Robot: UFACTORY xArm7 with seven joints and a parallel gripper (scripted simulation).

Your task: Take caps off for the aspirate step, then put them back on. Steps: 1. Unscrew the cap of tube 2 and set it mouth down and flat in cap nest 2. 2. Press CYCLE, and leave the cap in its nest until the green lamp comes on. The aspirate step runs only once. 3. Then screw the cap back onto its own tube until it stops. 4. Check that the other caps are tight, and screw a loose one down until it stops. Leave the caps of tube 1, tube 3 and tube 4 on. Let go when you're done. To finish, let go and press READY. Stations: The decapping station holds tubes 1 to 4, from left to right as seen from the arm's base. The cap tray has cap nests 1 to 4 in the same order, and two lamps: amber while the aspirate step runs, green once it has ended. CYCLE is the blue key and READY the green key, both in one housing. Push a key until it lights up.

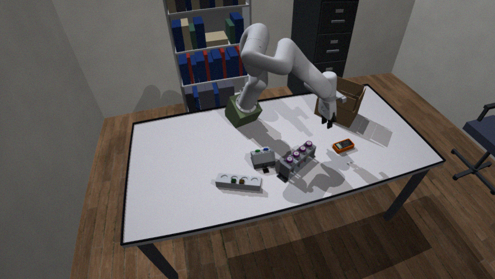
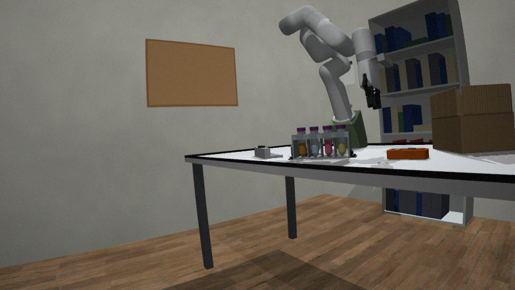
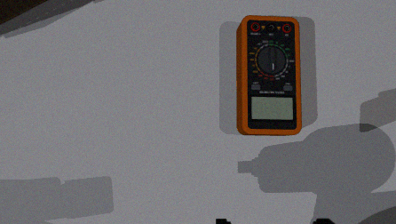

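My hand is 3 cm short of the cap marked 1, 13 cm to the left of it and 8 cm above it. From my hand the other things lie so: blue key 7 cm behind, 33 cm to the right, 12 cm below; cardboard box 22 cm behind, 29 cm to the left, 10 cm below; key housing 5 cm behind, 35 cm to the right, 14 cm below.
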